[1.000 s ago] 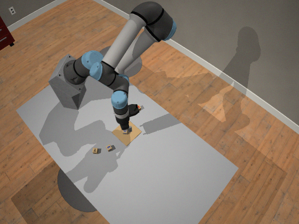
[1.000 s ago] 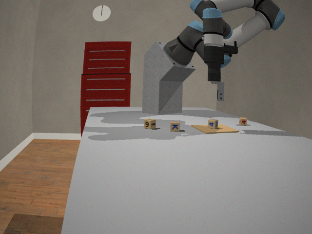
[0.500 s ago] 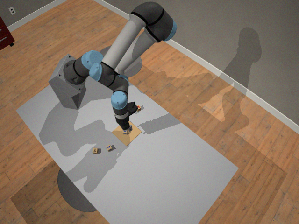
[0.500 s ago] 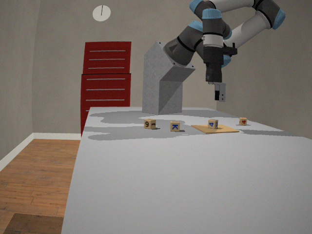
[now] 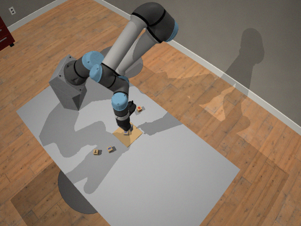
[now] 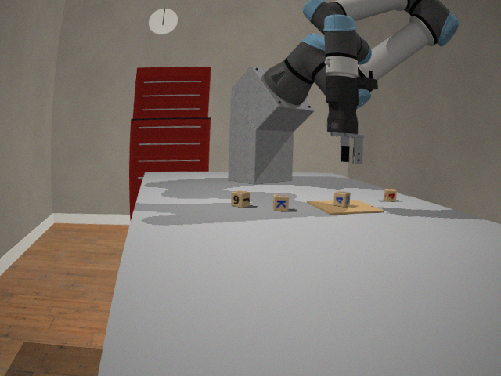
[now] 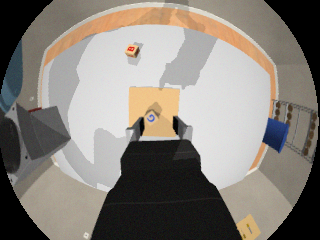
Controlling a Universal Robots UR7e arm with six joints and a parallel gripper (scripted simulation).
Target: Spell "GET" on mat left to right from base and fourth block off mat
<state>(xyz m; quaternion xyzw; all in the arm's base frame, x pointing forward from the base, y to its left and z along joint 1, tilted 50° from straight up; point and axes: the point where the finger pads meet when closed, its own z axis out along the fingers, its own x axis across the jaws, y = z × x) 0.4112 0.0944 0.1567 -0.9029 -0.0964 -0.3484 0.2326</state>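
My gripper is now 10 mm past the tan mat, 10 mm to the left of it and 120 mm above it. Round my hand: E block (50 mm ahead, 150 mm to the right, 100 mm below).
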